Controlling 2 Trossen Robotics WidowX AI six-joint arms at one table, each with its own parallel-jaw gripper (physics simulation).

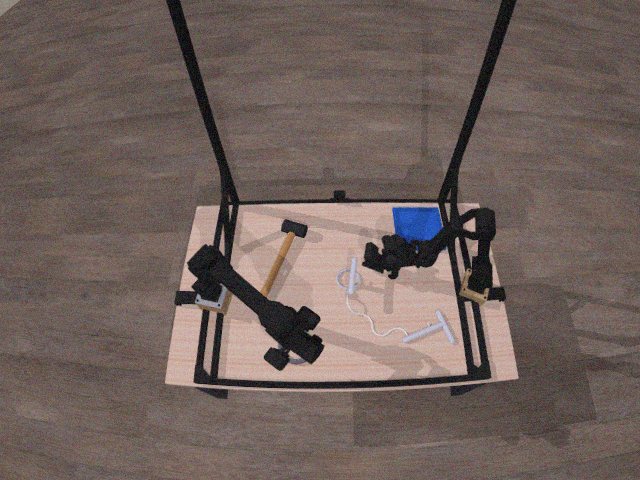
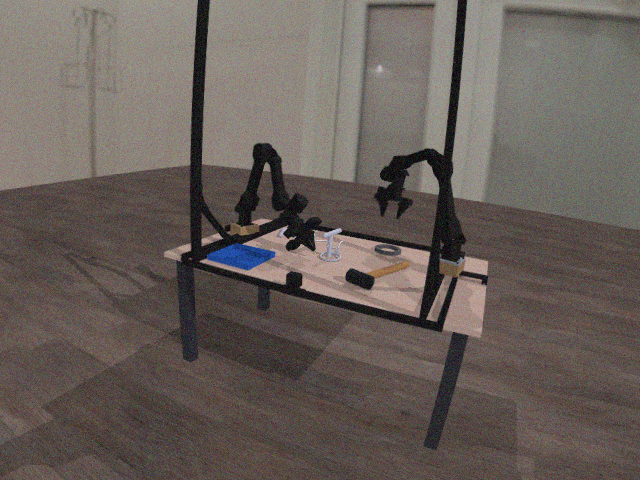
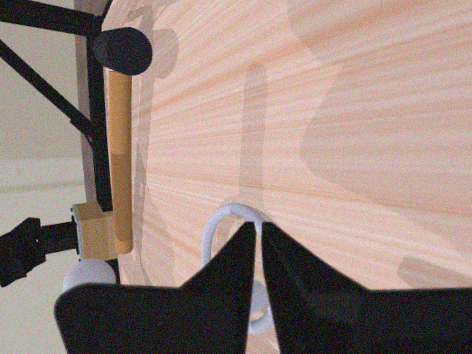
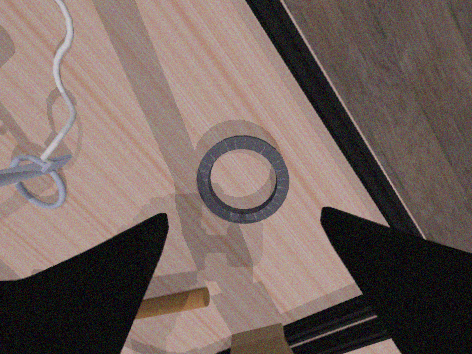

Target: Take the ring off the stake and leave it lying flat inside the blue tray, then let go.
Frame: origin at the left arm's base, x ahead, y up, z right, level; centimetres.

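Seen in the pictures: left gripper, fingertip midpoint: (image 1: 362, 264) (image 2: 314, 250) (image 3: 257, 231); right gripper, fingertip midpoint: (image 2: 389, 217) (image 4: 245, 217); left arm's base, link origin: (image 1: 477, 284) (image 2: 244, 224); right arm's base, link origin: (image 1: 211, 292) (image 2: 450, 258) (image 3: 76, 234).
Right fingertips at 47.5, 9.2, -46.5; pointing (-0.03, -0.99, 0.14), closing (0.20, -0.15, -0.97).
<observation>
Offsets run from my right fingertips to a thing's top centre, as dx, dy, dz. "pt": to the spot under its first point.
A pale T-shaped stake {-5.3, -3.9, +29.6} (image 1: 352, 276) (image 2: 330, 245) (image 3: 90, 276) (image 4: 20, 175) stands upright mid-table. A thin pale ring {-3.5, -12.0, +30.6} (image 1: 338, 279) (image 2: 329, 260) (image 3: 232, 208) (image 4: 47, 204) lies around its foot. My left gripper (image 1: 364, 263) (image 2: 314, 249) (image 3: 257, 231) is shut, low beside the stake; the ring shows behind its fingertips and appears apart from them. A thicker dark grey ring {+2.6, -13.3, +1.8} (image 1: 298, 360) (image 2: 387, 254) (image 4: 242, 142) lies flat on the table. My right gripper (image 2: 390, 215) (image 4: 245, 217) is open and empty, high above it. The blue tray {-20.1, -12.6, +63.6} (image 1: 416, 208) (image 2: 237, 265) holds no visible ring.
A black-headed hammer {+22.7, -9.8, +28.4} (image 1: 278, 258) (image 2: 390, 269) (image 3: 121, 150) (image 4: 175, 302) lies near the right arm. A white cord {pt -17.6, -14.2, +19.2} (image 1: 373, 325) (image 4: 57, 65) runs from the stake's foot to another pale T-shaped piece {-36.1, -12.8, +23.2} (image 1: 423, 332) lying down. Black frame bars edge the table.
</observation>
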